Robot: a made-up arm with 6 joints. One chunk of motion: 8 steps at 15 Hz.
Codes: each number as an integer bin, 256 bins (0 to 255) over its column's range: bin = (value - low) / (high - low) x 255, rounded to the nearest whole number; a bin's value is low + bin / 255 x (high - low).
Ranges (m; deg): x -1.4..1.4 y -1.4..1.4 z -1.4..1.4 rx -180..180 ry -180..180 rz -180..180
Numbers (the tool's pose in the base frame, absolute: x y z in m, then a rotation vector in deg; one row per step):
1: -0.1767 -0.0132 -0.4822 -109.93 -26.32 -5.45
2: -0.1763 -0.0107 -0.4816 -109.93 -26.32 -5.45
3: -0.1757 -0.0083 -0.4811 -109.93 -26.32 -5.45
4: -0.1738 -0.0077 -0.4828 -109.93 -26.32 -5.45
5: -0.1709 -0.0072 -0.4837 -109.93 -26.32 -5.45
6: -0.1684 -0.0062 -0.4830 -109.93 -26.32 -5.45
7: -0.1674 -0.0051 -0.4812 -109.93 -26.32 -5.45
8: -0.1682 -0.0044 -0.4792 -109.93 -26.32 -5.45
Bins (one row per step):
1: 111 126 84 50 109 124
2: 111 127 84 50 109 124
3: 111 127 84 50 109 124
4: 112 127 84 50 109 124
5: 112 127 83 50 109 124
6: 112 127 84 50 109 124
7: 112 127 84 50 109 124
8: 112 127 84 50 109 124

